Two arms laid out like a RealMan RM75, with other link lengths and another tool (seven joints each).
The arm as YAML. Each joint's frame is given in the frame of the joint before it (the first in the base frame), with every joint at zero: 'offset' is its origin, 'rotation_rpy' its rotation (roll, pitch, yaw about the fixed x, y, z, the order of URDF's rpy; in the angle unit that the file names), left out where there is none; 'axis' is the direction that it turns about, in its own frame. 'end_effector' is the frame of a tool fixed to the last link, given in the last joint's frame.
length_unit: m
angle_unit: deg
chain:
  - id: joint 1
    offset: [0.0, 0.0, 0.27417]
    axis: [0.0, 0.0, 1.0]
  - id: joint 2
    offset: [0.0, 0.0, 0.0]
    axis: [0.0, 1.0, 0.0]
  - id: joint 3
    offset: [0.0, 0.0, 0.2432]
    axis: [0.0, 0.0, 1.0]
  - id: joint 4
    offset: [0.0, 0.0, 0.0]
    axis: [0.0, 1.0, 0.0]
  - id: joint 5
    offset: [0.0, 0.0, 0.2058]
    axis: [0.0, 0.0, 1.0]
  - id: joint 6
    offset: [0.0, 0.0, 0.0]
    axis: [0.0, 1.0, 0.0]
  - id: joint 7
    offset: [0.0, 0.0, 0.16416]
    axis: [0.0, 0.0, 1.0]
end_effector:
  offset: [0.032, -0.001, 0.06]
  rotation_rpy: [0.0, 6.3, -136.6]
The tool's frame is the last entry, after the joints.
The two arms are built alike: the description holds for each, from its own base.
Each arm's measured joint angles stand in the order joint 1, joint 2, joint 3, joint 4, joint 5, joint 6, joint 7.
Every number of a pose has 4 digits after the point. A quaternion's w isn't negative.
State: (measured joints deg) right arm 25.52 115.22 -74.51 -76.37 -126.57 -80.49 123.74; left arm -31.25 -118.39 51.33 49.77 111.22 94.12 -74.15
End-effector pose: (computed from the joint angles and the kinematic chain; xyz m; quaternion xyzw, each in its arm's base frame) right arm 0.2285 0.3531 -0.0148 -0.5600 -0.8013 -0.1901 0.0905; left arm -0.1445 0.3442 -0.0087 0.3225 0.9251 0.1736 0.1004
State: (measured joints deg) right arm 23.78 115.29 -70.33 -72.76 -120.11 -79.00 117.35; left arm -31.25 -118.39 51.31 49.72 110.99 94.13 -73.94
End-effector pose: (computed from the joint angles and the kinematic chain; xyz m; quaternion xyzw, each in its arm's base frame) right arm 0.2315 0.3568 -0.0109 -0.5643 -0.7931 -0.1753 0.1475; left arm -0.1438 0.3442 -0.0083 0.3237 0.9242 0.1751 0.1019
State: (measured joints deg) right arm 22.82 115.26 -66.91 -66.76 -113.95 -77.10 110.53; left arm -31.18 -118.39 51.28 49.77 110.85 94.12 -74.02
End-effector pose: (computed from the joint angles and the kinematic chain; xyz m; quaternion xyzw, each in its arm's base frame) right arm 0.2397 0.3607 -0.0110 -0.5709 -0.7795 -0.1645 0.1984; left arm -0.1438 0.3444 -0.0077 0.3227 0.9243 0.1763 0.1026
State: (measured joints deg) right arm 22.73 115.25 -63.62 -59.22 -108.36 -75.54 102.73; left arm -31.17 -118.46 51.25 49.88 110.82 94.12 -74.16
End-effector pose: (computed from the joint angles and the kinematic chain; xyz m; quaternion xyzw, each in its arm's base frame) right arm 0.2503 0.3645 -0.0136 -0.5741 -0.7657 -0.1576 0.2436; left arm -0.1433 0.3445 -0.0077 0.3220 0.9244 0.1767 0.1032
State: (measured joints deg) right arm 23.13 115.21 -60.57 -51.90 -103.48 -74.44 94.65; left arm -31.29 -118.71 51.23 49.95 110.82 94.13 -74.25
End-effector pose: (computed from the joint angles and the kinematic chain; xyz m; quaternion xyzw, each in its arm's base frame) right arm 0.2594 0.3687 -0.0160 -0.5696 -0.7553 -0.1573 0.2834; left arm -0.1414 0.3444 -0.0087 0.3222 0.9241 0.1764 0.1054
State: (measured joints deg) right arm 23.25 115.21 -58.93 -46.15 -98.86 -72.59 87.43; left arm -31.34 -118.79 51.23 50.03 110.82 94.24 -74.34
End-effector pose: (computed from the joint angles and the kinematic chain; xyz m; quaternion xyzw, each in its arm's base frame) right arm 0.2674 0.3739 -0.0180 -0.5610 -0.7461 -0.1684 0.3166; left arm -0.1405 0.3440 -0.0089 0.3226 0.9240 0.1756 0.1065
